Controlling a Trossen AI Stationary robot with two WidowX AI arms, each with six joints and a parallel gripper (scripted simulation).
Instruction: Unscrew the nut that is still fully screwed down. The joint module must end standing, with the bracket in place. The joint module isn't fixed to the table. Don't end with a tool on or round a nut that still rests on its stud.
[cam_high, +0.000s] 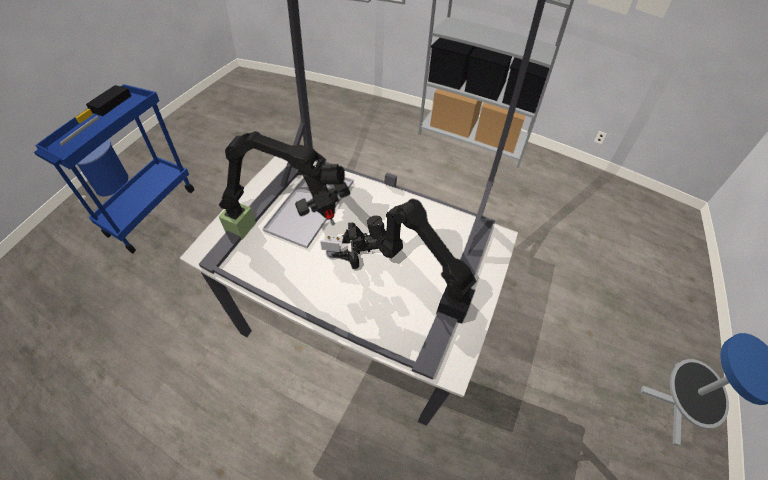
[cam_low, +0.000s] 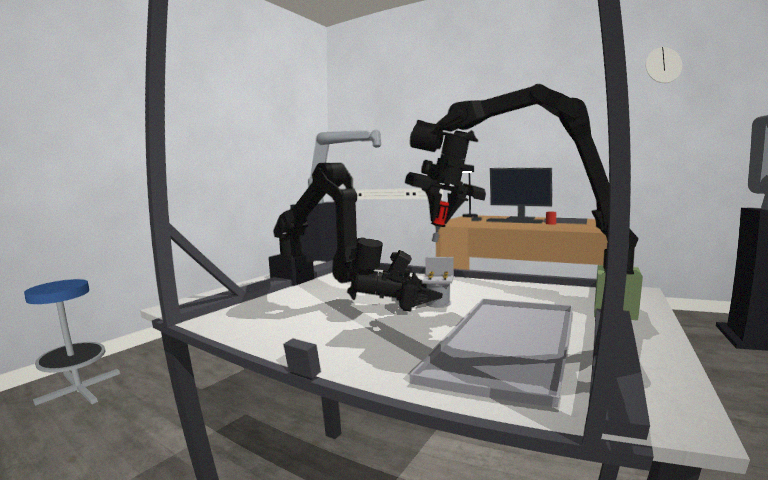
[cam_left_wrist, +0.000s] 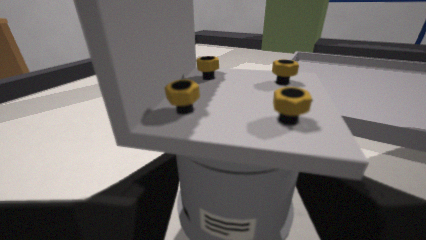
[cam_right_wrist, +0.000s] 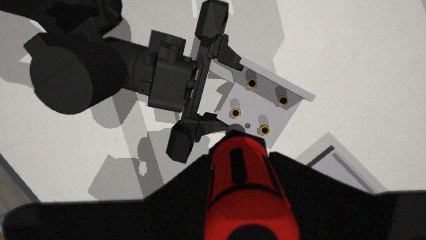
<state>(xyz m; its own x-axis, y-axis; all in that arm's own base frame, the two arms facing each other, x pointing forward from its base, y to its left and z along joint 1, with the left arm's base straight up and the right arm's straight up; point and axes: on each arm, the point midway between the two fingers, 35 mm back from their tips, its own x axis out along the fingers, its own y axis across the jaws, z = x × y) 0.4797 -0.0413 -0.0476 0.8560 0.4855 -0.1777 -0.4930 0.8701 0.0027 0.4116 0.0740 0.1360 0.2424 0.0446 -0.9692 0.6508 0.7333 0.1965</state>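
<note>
The grey joint module lies 3 cm to the right of my left hand and 1 cm ahead of it. From my left hand the other things lie so: l-shaped bracket 4 cm above, 3 cm to the right, 1 cm ahead; then red-handled nut driver 17 cm above, 3 cm to the right; then shallow grey tray 24 cm to the right, 17 cm behind, 3 cm below.
</note>
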